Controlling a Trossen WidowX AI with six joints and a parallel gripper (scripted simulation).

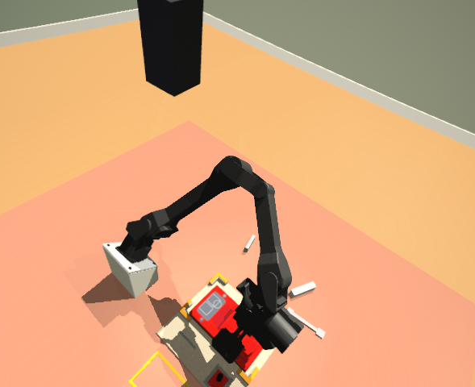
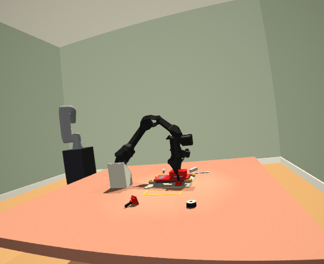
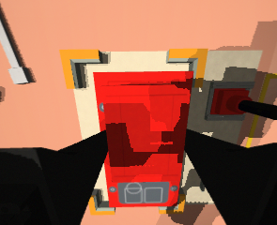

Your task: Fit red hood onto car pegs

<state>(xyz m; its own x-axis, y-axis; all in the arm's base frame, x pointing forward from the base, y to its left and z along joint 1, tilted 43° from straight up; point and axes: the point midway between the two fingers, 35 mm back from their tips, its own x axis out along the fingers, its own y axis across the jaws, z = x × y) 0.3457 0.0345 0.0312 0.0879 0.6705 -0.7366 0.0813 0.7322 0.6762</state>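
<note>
Right now my gripper tip is 20 mm above the grey engine block and 10 mm to the right of it. From my gripper tip the other things lie so: cream jig 30 mm below, 30 mm behind, 10 mm to the right; black wheel 390 mm to the right, 100 mm ahead, 40 mm below; red hood 10 mm above.
</note>
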